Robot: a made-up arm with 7 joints. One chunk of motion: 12 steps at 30 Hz.
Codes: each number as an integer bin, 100 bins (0 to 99) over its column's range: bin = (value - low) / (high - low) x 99, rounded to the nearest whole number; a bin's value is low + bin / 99 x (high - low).
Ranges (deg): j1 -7..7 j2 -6..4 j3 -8..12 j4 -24..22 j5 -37..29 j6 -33..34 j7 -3..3
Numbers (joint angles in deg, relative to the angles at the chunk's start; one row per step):
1: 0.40 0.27 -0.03 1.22 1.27 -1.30 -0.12
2: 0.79 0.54 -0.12 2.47 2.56 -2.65 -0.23
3: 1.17 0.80 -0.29 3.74 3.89 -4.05 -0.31
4: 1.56 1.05 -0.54 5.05 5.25 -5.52 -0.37
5: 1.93 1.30 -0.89 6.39 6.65 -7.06 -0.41
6: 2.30 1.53 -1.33 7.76 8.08 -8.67 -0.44
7: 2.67 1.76 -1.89 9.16 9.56 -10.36 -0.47
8: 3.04 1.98 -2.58 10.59 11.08 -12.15 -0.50
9: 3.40 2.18 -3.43 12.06 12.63 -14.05 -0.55
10: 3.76 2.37 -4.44 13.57 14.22 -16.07 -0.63
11: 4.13 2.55 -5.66 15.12 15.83 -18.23 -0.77
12: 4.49 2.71 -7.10 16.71 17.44 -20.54 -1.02
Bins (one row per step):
1: 52 62 39 54 57 47 48
2: 55 65 39 57 59 45 46
3: 58 67 38 60 61 43 44
4: 61 70 37 63 63 41 43
5: 63 72 35 65 65 38 43
6: 66 75 33 68 68 36 42
7: 68 77 30 71 70 33 42
8: 71 79 27 74 72 31 41
9: 74 81 23 78 74 28 40
10: 76 83 18 81 77 25 39
11: 79 85 12 84 79 22 37
12: 81 86 4 88 82 18 33

